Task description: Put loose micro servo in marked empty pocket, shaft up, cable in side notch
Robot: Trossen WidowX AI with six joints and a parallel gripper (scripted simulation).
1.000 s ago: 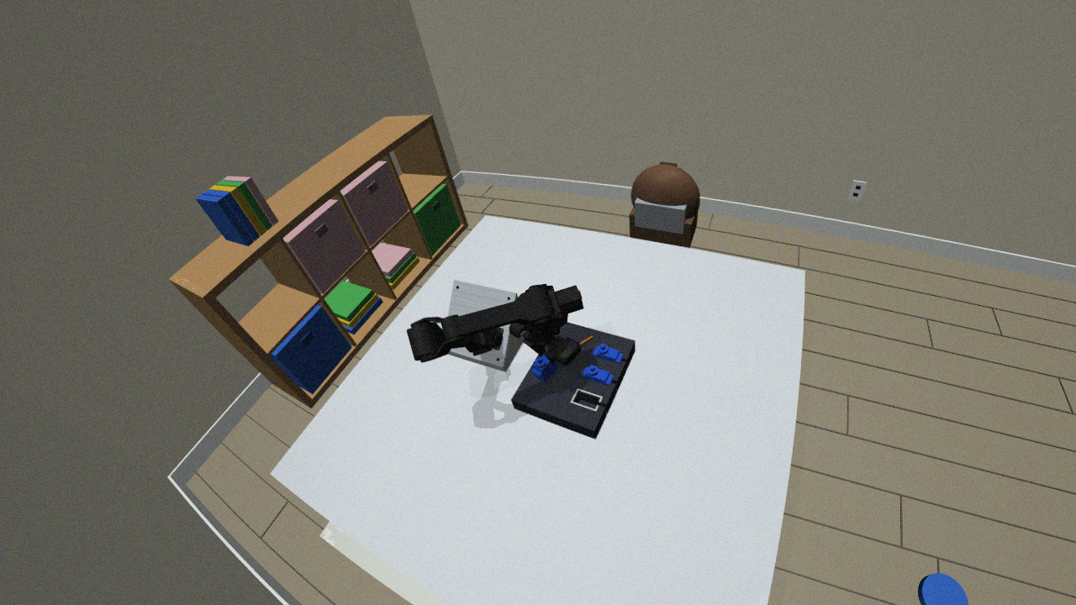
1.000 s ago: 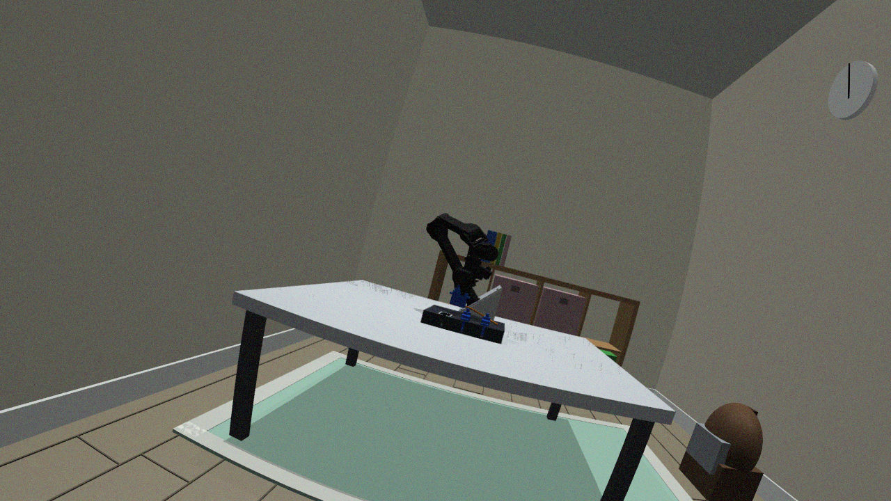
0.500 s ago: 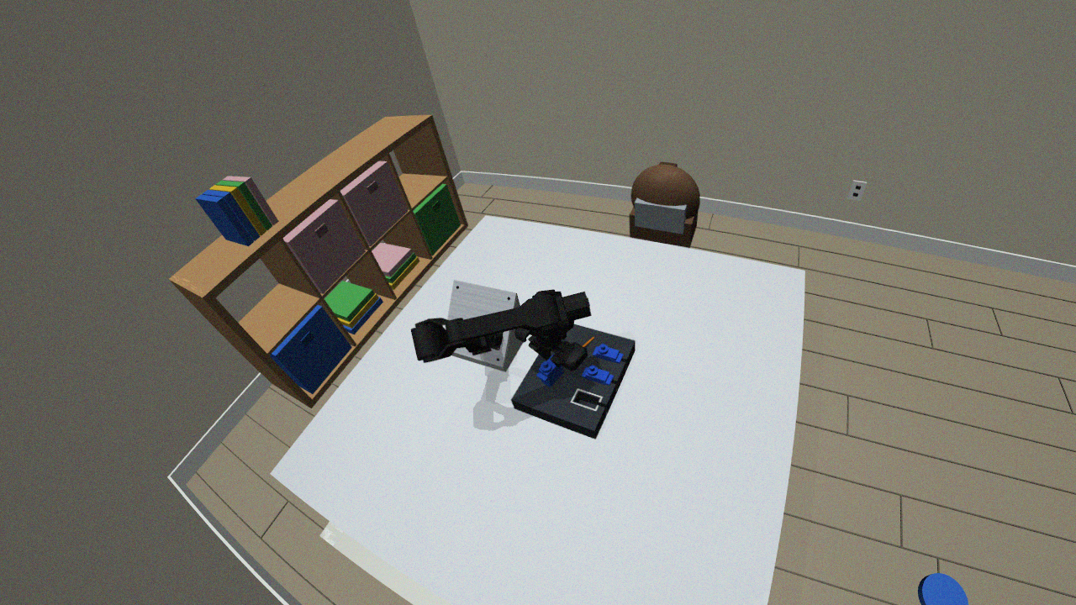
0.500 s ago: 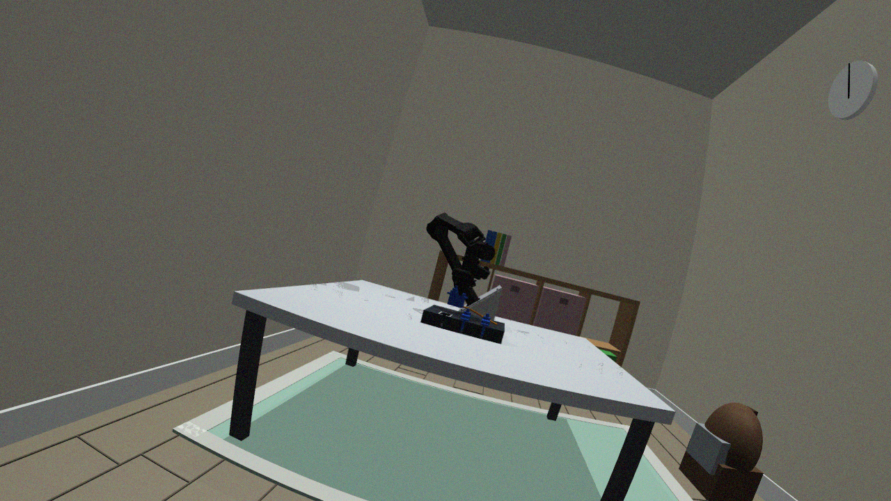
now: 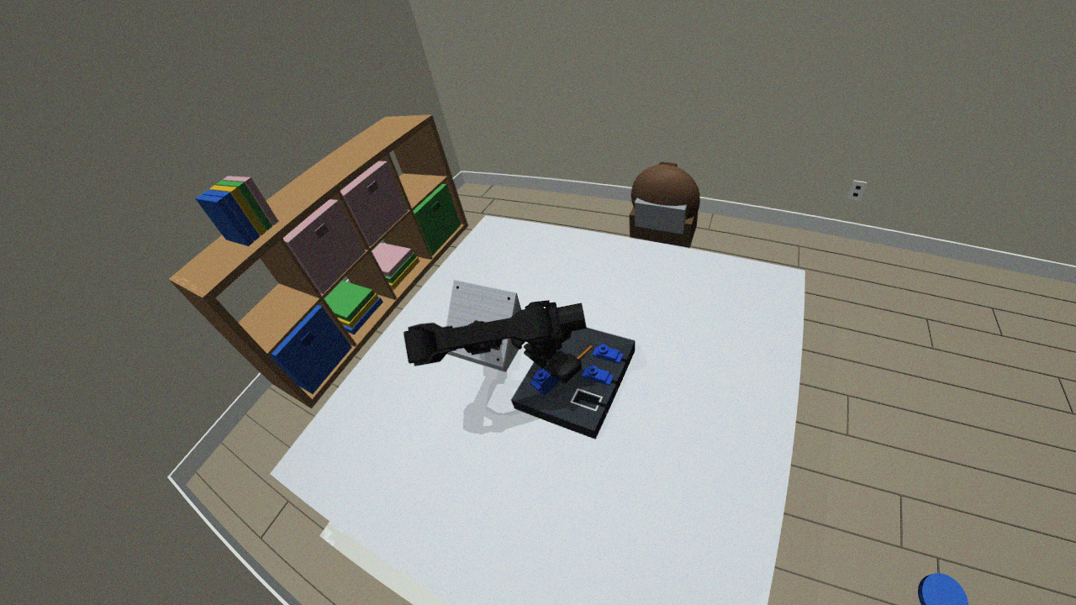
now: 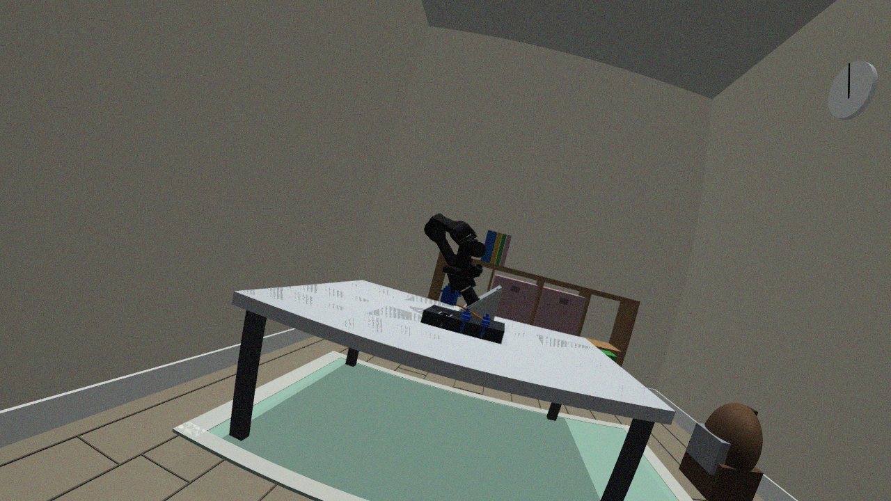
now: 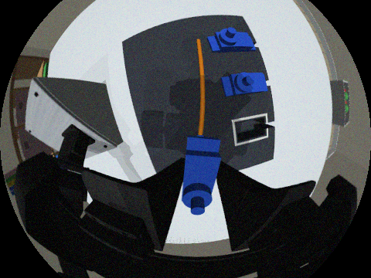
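My gripper tip is now 1 cm past the dark deck, 7 cm to the right of it and 10 cm above it.
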